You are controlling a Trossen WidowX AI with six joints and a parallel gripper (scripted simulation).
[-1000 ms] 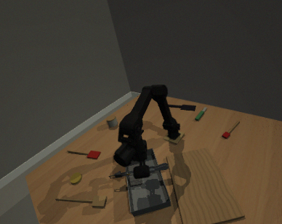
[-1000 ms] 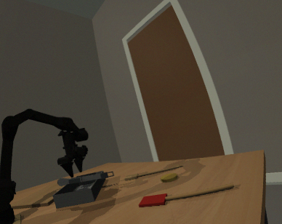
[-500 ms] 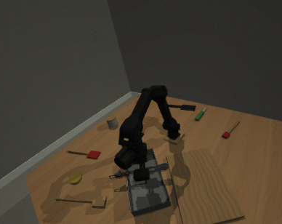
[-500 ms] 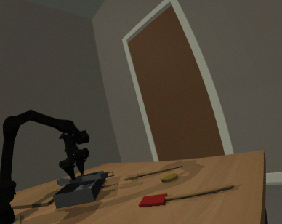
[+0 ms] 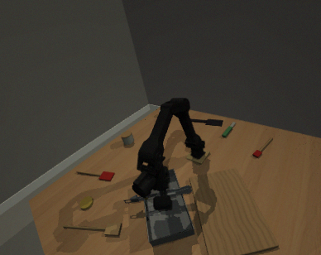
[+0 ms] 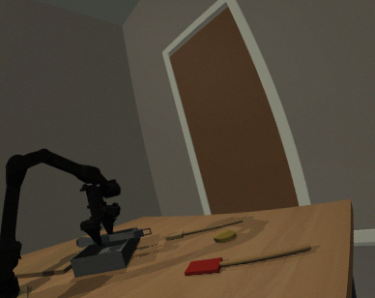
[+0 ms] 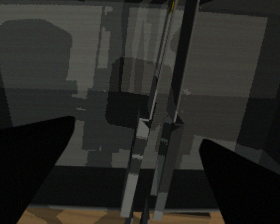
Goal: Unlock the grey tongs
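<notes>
The roasting tin lies 30 mm below my gripper tip and 10 mm ahead of it. Round my gripper tip: green tool (650 mm behind, 80 mm to the right, 50 mm below); then wooden board (200 mm to the left, 160 mm behind, 50 mm below); then red spatula (440 mm to the right, 180 mm ahead, 50 mm below).
</notes>
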